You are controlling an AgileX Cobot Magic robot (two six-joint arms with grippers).
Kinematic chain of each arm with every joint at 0, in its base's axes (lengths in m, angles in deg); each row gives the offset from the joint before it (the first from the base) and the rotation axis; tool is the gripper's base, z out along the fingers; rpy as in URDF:
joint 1: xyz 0 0 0.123 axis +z
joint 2: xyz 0 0 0 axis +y
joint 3: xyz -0.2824 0 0.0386 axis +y
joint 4: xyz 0.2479 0 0.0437 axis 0.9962 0 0.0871
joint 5: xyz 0 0 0 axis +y
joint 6: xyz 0.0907 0 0.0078 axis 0.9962 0 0.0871
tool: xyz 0 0 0 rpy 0 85 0
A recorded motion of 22 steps. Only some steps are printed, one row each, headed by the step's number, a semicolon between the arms.
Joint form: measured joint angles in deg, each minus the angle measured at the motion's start. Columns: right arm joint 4, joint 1, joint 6, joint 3, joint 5, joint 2; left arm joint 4, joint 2, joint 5, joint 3, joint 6, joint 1.
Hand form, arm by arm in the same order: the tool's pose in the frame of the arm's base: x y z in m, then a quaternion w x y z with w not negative. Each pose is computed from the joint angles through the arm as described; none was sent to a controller.
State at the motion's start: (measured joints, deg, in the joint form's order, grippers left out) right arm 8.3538 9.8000 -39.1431 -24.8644 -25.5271 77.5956; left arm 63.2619 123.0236 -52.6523 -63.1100 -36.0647 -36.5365
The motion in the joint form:
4: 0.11 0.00 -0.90 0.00 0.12 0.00; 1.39 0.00 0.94 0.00 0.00 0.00
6: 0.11 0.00 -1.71 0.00 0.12 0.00; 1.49 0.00 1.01 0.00 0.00 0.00
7: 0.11 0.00 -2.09 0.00 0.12 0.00; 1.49 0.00 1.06 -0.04 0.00 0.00
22: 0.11 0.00 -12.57 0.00 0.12 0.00; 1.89 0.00 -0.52 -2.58 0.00 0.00
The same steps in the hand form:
4: 0.2432 0.0362 0.2013 0.53892 -0.28286 0.78198 -0.13441; 0.2877 -0.2934 0.1175 0.42214 0.53163 0.61180 -0.40605
6: 0.2432 0.0362 0.2013 0.53796 -0.28838 0.77996 -0.13822; 0.2876 -0.2934 0.1173 0.42171 0.53240 0.61181 -0.40546
7: 0.2432 0.0362 0.2013 0.53750 -0.29096 0.77900 -0.14000; 0.2878 -0.2935 0.1174 0.42191 0.53246 0.61186 -0.40510
22: 0.2432 0.0362 0.2013 0.52246 -0.36090 0.74917 -0.18850; 0.2937 -0.2998 0.1290 0.44072 0.53591 0.58929 -0.41389

